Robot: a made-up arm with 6 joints. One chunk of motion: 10 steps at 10 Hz.
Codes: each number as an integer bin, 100 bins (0 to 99) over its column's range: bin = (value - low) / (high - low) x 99, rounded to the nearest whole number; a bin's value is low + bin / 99 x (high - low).
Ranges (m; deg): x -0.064..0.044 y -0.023..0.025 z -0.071..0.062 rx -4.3..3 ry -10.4..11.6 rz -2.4..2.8
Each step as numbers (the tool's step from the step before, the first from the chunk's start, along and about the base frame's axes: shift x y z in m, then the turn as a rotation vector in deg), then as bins.
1 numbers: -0.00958 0.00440 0.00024 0.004 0.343 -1.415
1 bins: 50 57 53 58 48 19
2 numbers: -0.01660 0.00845 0.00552 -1.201 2.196 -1.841
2 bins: 43 65 57 42 57 11
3 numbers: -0.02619 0.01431 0.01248 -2.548 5.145 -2.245
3 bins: 35 77 62 24 70 3
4 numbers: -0.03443 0.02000 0.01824 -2.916 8.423 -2.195
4 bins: 27 89 66 19 85 4
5 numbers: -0.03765 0.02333 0.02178 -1.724 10.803 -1.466
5 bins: 24 96 69 35 95 18
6 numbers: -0.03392 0.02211 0.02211 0.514 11.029 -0.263
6 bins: 28 93 69 65 96 41
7 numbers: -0.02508 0.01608 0.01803 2.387 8.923 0.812
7 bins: 36 81 66 91 87 61
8 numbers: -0.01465 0.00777 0.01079 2.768 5.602 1.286
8 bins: 45 63 61 96 72 70
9 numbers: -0.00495 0.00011 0.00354 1.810 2.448 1.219
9 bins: 54 48 55 83 58 69
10 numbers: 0.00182 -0.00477 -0.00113 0.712 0.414 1.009
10 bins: 60 38 52 68 49 65
